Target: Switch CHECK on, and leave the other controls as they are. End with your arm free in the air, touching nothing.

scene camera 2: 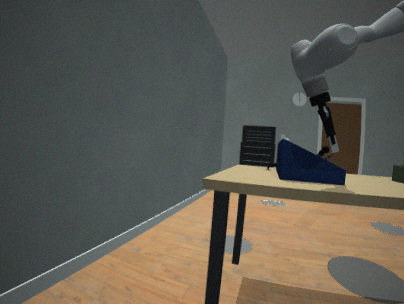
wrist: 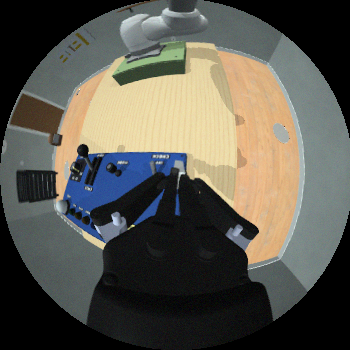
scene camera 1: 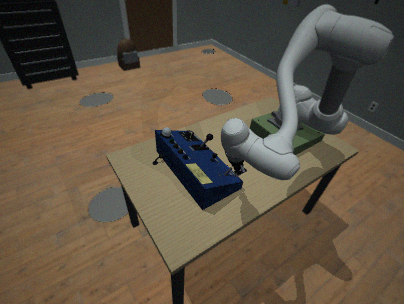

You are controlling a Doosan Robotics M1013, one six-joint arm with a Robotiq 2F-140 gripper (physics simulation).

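Frame: origin at the arm's base, x ahead, y down, z left, level; millimetres.
Where they show: gripper, fingertip midpoint: [scene camera 2: 335,151] [wrist: 177,166] [scene camera 1: 237,174]; arm's base, link origin: [wrist: 146,52].
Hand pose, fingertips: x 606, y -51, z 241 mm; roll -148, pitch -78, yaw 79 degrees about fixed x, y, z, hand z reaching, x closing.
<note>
Each offset is from my fingertips to the top centre of the thing. "*": to the spot under its first point.
The blue sloped console [scene camera 1: 220,186] [scene camera 2: 305,165] [wrist: 131,175] stands on the table. Its CHECK switch, a small metal lever {dz -58, dx +11, dy +1 mm} [scene camera 1: 229,173] [wrist: 152,167], is near the console's end, by the CHECK and OFF labels in the wrist view. The lever leans toward the OFF label; its ON label is hidden behind the fingers. My gripper [scene camera 1: 241,170] [scene camera 2: 335,149] [wrist: 177,166] is shut and empty. Its pale fingertips are low over the console's lower edge, beside the lever, with a small gap showing in the wrist view. Whether they touch the panel is unclear.
On the console are a tall black-ball lever {dz -300, dx -25, dy -36 mm} [scene camera 1: 209,137] [scene camera 2: 325,149] [wrist: 82,149], the MODE knob {dz -178, dx +20, dy -6 mm} [scene camera 1: 214,157] [wrist: 111,168], a white dome knob {* dz -401, dx +199, dy -60 mm} [scene camera 1: 166,132] [wrist: 62,206] and several black knobs. A green block [scene camera 1: 310,138] [wrist: 165,67] under the arm's base stands on the table [scene camera 1: 150,215] [scene camera 2: 225,182] [wrist: 165,110].
</note>
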